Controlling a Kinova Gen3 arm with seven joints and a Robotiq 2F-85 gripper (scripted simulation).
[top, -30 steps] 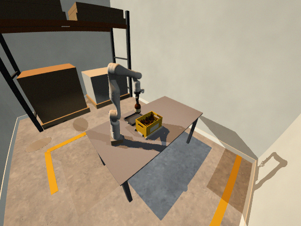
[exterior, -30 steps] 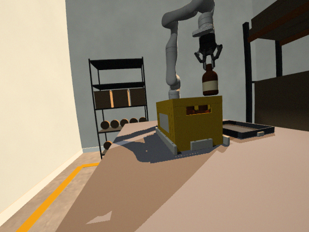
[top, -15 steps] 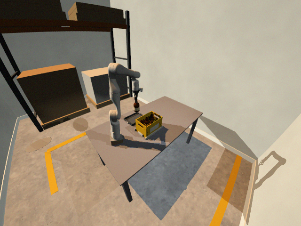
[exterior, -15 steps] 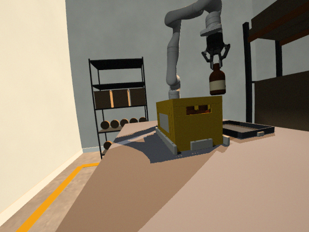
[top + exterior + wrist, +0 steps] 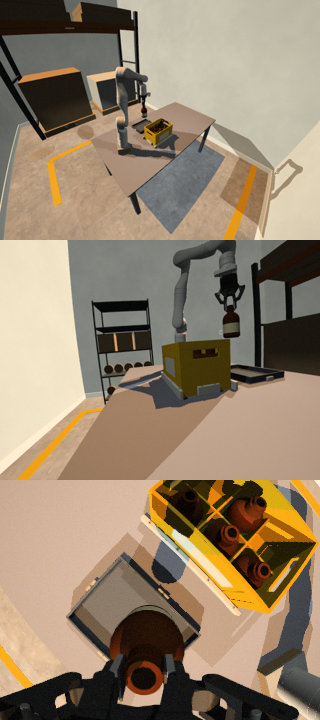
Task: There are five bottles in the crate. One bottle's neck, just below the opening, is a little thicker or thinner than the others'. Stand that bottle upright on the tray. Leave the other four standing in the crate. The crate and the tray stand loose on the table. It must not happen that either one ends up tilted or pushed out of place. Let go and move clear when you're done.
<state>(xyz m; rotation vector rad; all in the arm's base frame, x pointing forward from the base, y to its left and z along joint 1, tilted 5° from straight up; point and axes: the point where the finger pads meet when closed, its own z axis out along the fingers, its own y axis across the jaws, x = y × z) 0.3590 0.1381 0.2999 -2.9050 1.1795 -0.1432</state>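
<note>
Now: the brown bottle 7 cm below my hand. Also, from my hand: dark tray (1 cm ahead, 5 cm to the left, 32 cm below); then yellow crate (2 cm ahead, 24 cm to the right, 25 cm below).
</note>
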